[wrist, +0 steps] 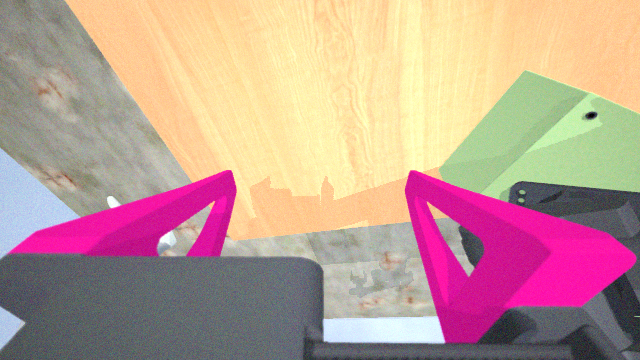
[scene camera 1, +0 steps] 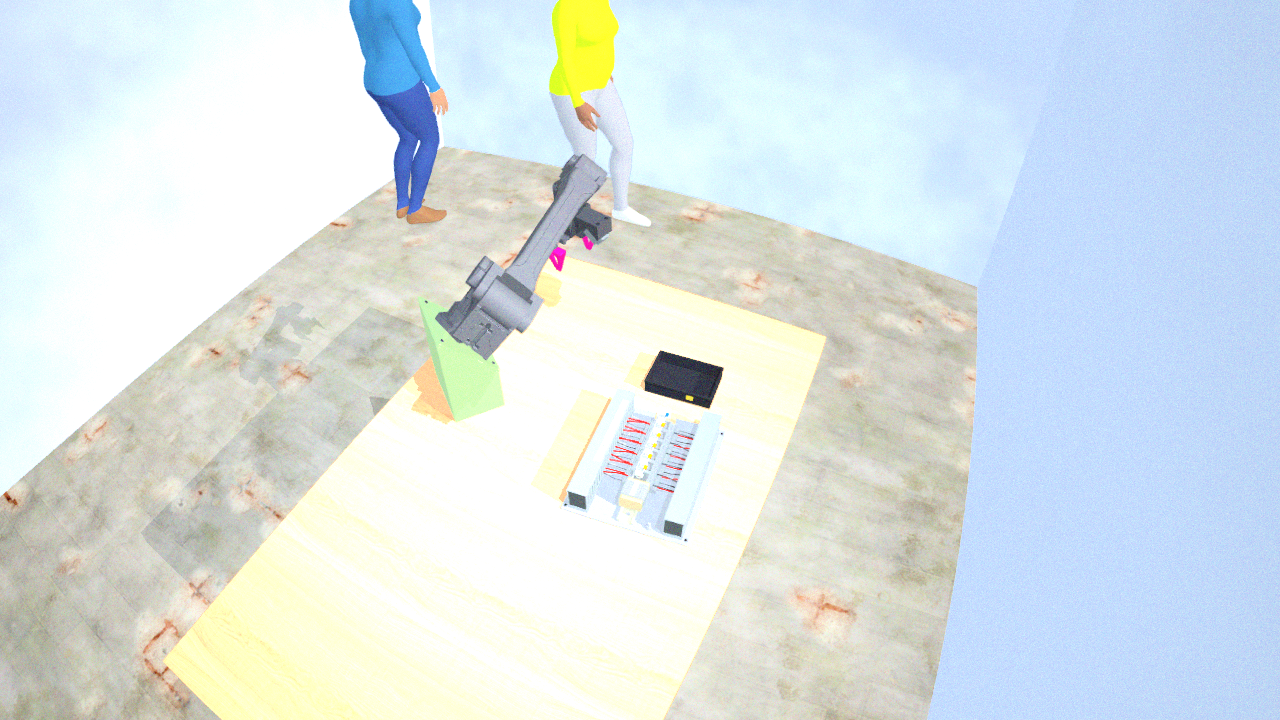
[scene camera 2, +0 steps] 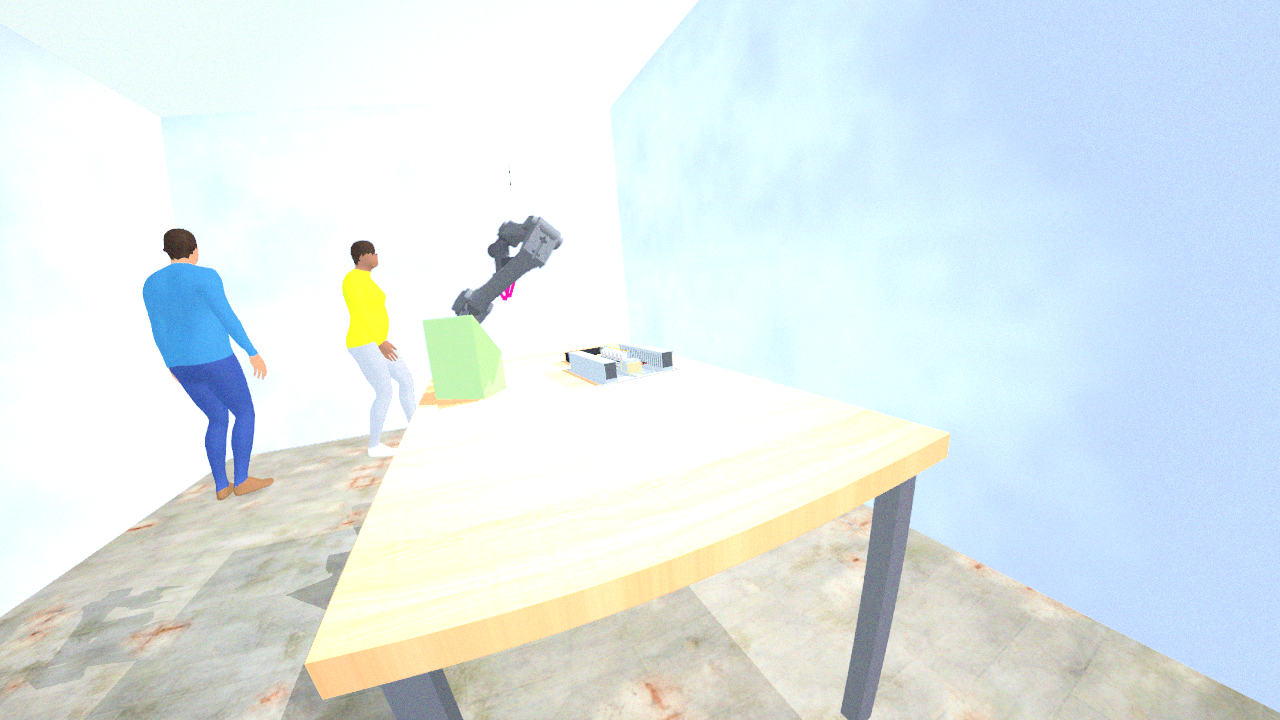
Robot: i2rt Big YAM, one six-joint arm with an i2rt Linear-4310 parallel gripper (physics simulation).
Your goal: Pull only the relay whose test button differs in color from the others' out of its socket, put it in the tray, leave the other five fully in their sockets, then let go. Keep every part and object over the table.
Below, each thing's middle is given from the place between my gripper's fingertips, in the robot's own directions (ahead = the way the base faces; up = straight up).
My gripper is now 280 mm short of the black tray (scene camera 1: 689, 380), 60 mm to the right of it and 270 mm above it.
